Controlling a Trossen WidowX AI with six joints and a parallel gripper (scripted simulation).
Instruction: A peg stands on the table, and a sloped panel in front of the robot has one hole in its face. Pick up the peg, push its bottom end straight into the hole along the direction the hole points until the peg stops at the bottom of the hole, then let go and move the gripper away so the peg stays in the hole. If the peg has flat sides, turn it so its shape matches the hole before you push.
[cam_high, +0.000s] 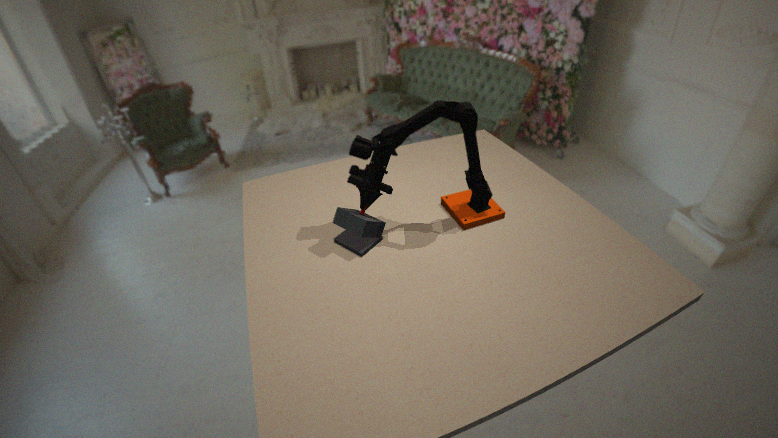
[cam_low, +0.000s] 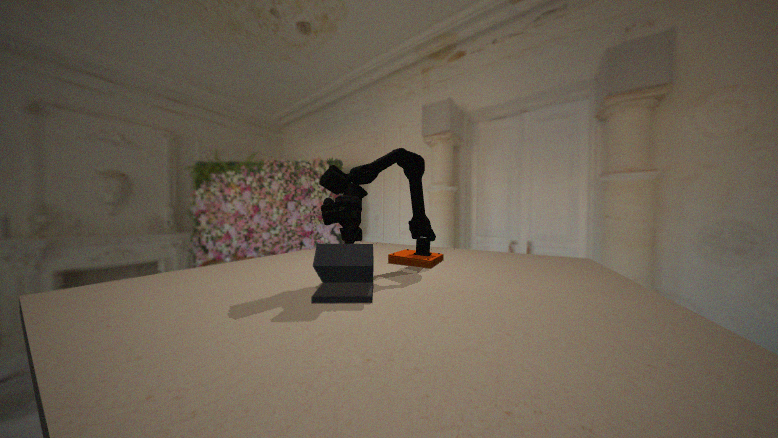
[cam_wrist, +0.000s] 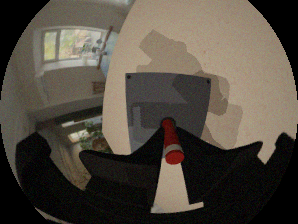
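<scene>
My gripper tip is now 1 cm past the thin red peg and 1 cm below it. Also, from my gripper tip: flat panel foot: 4 cm ahead, 2 cm to the left, 10 cm below; dark grey sloped panel: 2 cm ahead, 1 cm to the left, 4 cm below.
</scene>
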